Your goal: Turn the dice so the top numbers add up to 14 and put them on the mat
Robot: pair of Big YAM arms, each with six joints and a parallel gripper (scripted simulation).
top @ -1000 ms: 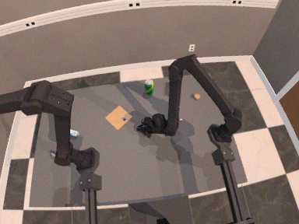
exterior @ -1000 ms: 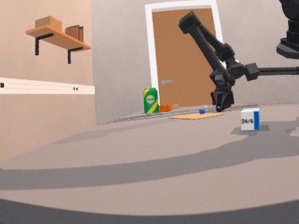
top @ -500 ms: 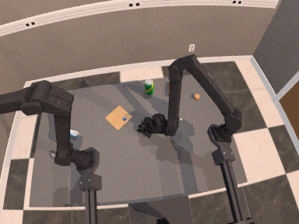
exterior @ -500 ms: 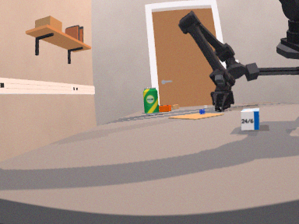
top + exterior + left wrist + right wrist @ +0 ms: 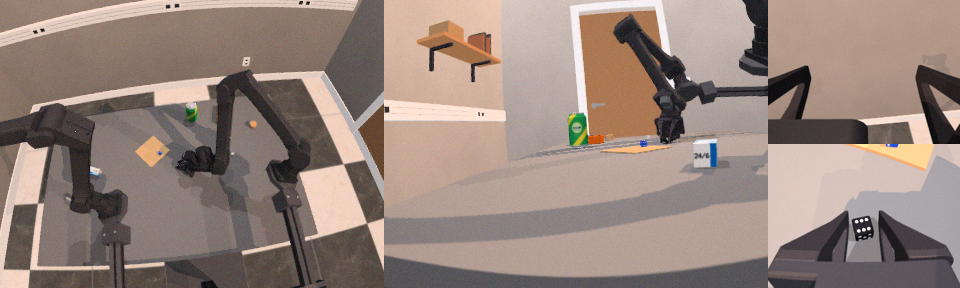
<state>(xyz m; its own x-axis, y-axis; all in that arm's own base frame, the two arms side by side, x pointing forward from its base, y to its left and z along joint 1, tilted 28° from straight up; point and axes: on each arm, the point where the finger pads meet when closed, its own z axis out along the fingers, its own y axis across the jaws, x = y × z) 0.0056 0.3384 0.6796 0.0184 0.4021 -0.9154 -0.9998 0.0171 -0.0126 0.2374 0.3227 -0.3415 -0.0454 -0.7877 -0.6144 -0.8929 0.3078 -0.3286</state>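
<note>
The black die is right at my right hand. Round my right hand: blue die 90 mm to the left, 90 mm ahead; then mat 130 mm to the left, 110 mm ahead, 10 mm below.
</note>
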